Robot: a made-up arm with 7 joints. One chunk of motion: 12 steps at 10 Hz.
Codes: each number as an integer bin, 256 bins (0 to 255) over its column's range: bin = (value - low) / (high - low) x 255, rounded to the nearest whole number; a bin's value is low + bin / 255 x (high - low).
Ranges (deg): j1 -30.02..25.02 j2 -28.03..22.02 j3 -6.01..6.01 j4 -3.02..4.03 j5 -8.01..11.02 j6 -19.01..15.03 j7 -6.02..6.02
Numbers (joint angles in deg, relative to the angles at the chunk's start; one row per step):
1: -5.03 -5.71 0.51 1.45 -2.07 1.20 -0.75
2: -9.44 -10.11 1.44 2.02 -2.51 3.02 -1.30
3: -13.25 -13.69 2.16 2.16 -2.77 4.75 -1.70
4: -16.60 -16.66 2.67 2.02 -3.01 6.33 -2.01
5: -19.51 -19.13 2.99 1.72 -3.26 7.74 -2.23
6: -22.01 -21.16 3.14 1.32 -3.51 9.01 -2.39
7: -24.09 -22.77 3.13 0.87 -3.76 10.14 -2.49
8: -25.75 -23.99 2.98 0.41 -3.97 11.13 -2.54
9: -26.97 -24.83 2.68 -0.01 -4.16 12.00 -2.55
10: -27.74 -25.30 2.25 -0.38 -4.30 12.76 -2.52
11: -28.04 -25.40 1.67 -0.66 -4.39 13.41 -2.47
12: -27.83 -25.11 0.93 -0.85 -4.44 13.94 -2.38
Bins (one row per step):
1: 116 114 138 162 80 151 112
2: 95 91 158 182 74 165 100
3: 78 73 173 187 70 178 91
4: 62 58 184 182 67 190 85
5: 49 45 191 171 64 200 80
6: 37 35 194 157 60 210 77
7: 27 27 194 141 57 218 75
8: 20 21 191 124 54 226 74
9: 14 16 184 109 52 232 73
10: 11 14 175 95 50 238 74
11: 9 13 163 85 49 243 75
12: 10 15 147 78 48 247 77

